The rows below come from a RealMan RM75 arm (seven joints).
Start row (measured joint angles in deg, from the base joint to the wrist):
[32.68 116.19 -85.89 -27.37 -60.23 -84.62 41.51]
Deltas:
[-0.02 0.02 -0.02 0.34 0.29 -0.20 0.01]
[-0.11 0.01 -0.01 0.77 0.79 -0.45 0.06]
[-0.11 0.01 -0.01 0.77 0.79 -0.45 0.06]
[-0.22 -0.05 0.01 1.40 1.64 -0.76 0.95]
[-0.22 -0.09 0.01 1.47 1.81 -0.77 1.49]
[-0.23 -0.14 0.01 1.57 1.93 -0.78 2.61]
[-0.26 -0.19 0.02 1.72 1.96 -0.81 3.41]
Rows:
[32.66 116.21 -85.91 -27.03 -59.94 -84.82 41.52]
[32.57 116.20 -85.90 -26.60 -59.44 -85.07 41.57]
[32.57 116.20 -85.90 -26.60 -59.44 -85.07 41.57]
[32.46 116.14 -85.88 -25.97 -58.59 -85.38 42.46]
[32.46 116.10 -85.88 -25.90 -58.42 -85.39 43.00]
[32.45 116.05 -85.88 -25.80 -58.30 -85.40 44.12]
[32.42 116.00 -85.87 -25.65 -58.27 -85.43 44.92]

